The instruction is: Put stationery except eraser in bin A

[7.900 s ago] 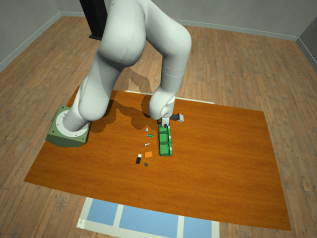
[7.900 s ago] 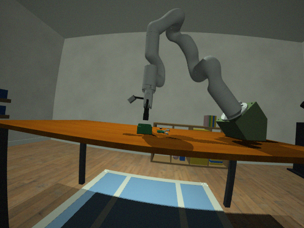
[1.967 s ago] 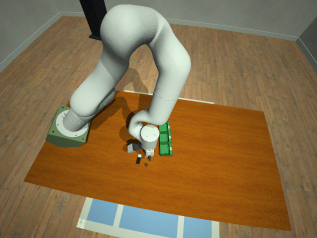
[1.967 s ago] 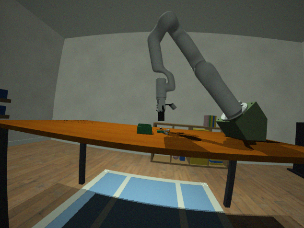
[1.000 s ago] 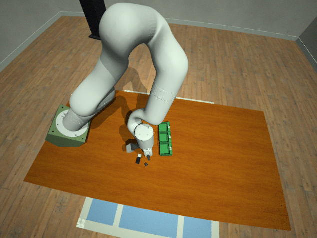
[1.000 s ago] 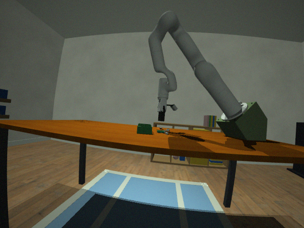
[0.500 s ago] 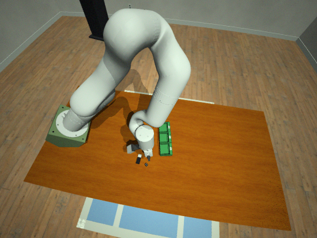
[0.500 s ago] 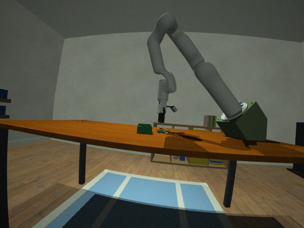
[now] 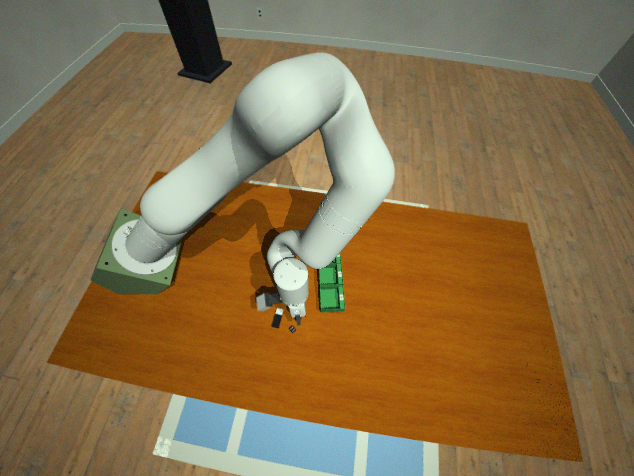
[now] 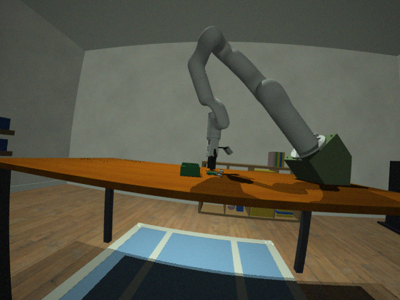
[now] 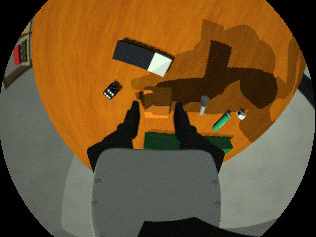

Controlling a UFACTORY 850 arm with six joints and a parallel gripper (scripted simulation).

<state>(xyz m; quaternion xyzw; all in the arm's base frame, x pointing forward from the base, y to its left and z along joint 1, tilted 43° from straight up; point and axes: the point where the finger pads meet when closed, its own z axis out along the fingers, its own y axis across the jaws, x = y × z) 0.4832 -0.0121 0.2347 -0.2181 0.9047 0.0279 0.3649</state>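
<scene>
My hand is 30 mm above the orange pad. The rest, counted from my hand: white bolt (50 mm behind, 60 mm to the left, 30 mm below); then green cylinder (50 mm behind, 140 mm to the left, 30 mm below); then eraser (50 mm behind, 50 mm to the right, 30 mm below).
</scene>
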